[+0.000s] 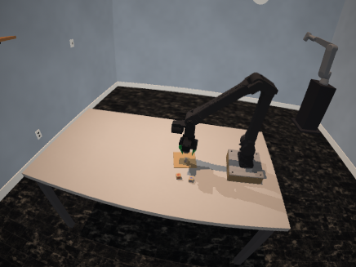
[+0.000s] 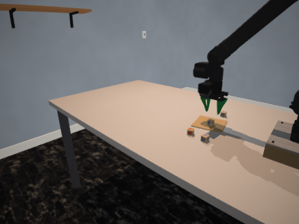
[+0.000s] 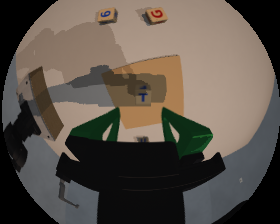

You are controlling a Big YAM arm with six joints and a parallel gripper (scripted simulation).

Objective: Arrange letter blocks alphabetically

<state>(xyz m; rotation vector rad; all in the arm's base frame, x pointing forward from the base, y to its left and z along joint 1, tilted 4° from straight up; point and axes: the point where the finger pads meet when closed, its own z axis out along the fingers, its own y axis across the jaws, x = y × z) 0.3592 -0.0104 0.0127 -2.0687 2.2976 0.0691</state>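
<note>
The mat lies 1 cm ahead of my hand, 2 cm to the right of it and 7 cm below it.
</note>
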